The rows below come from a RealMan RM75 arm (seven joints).
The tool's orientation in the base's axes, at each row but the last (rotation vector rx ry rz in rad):
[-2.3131, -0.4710, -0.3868]
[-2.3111, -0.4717, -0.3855]
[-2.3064, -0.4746, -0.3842]
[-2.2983, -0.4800, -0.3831]
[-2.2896, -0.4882, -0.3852]
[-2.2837, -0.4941, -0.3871]
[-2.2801, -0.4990, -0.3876]
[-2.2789, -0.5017, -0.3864]
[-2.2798, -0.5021, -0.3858]
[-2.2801, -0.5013, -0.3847]
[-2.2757, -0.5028, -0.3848]
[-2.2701, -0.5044, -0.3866]
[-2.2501, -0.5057, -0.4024]
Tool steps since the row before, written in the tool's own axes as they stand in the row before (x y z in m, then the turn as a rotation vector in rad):
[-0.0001, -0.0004, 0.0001, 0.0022, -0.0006, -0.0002]
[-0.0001, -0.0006, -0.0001, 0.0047, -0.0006, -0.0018]
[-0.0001, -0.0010, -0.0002, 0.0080, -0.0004, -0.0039]
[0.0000, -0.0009, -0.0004, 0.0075, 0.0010, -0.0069]
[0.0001, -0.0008, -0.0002, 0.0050, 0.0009, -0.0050]
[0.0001, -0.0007, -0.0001, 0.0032, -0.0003, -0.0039]
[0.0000, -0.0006, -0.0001, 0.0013, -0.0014, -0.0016]
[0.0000, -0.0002, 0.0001, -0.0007, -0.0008, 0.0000]
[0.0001, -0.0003, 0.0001, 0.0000, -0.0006, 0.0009]
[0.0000, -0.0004, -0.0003, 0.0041, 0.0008, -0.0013]
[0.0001, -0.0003, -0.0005, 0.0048, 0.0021, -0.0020]
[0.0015, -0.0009, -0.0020, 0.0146, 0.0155, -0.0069]
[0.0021, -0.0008, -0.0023, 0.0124, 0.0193, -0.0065]
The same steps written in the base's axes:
[-0.0003, 0.0003, 0.0001, 0.0017, 0.0007, 0.0014]
[-0.0004, 0.0003, 0.0004, 0.0037, 0.0001, 0.0035]
[-0.0006, 0.0005, 0.0007, 0.0064, -0.0008, 0.0061]
[-0.0005, 0.0003, 0.0008, 0.0062, -0.0040, 0.0071]
[-0.0003, 0.0004, 0.0007, 0.0042, -0.0031, 0.0049]
[-0.0002, 0.0004, 0.0005, 0.0022, -0.0019, 0.0041]
[-0.0003, 0.0003, 0.0004, 0.0003, 0.0000, 0.0025]
[-0.0001, 0.0002, 0.0001, -0.0010, 0.0003, 0.0002]
[0.0000, 0.0003, 0.0002, -0.0002, 0.0010, -0.0002]
[-0.0002, 0.0000, 0.0004, 0.0038, -0.0005, 0.0021]
[-0.0001, -0.0002, 0.0006, 0.0049, -0.0017, 0.0020]
[0.0007, -0.0006, 0.0025, 0.0192, -0.0114, 0.0011]
[0.0012, -0.0008, 0.0029, 0.0192, -0.0140, -0.0025]

